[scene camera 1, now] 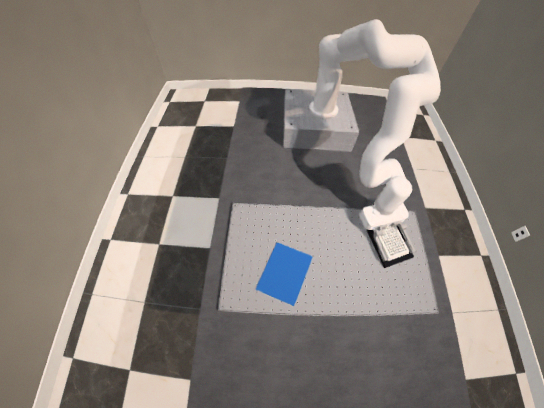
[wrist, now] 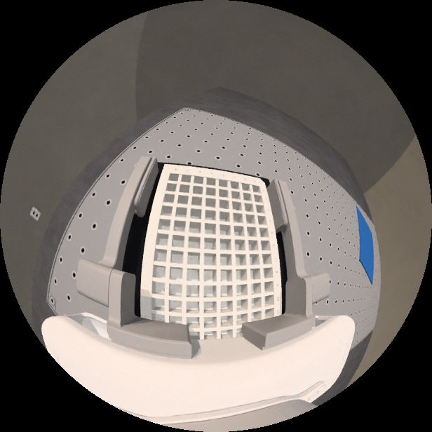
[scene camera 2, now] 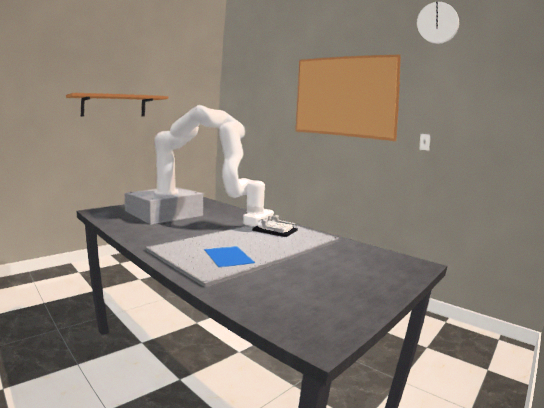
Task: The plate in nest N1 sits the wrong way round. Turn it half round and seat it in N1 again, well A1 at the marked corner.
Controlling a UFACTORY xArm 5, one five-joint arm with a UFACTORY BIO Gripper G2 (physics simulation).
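The white well plate (scene camera 1: pixel 396 243) (scene camera 2: pixel 280 227) (wrist: pixel 217 246), a grid of square wells, lies over the black nest (scene camera 1: pixel 399 261) (scene camera 2: pixel 270 232) (wrist: pixel 131 252) near the right end of the board in scene camera 1. My gripper (scene camera 1: pixel 393 240) (scene camera 2: pixel 282 224) (wrist: pixel 212 195) is shut on the plate, with one finger along each long side. In the wrist view, black nest shows on both sides of the plate, more on the left. The lettering is too small to read; well A1 and the marked corner cannot be made out. Whether the plate sits fully down is unclear.
A grey perforated board (scene camera 1: pixel 340 280) (scene camera 2: pixel 175 250) (wrist: pixel 320 210) lies on the dark table (scene camera 1: pixel 325 355) (scene camera 2: pixel 350 295) under the nest. A flat blue rectangle (scene camera 1: pixel 285 273) (scene camera 2: pixel 229 256) (wrist: pixel 366 245) lies on the board, away from the nest. The arm's grey base block (scene camera 1: pixel 320 137) (scene camera 2: pixel 175 207) stands behind.
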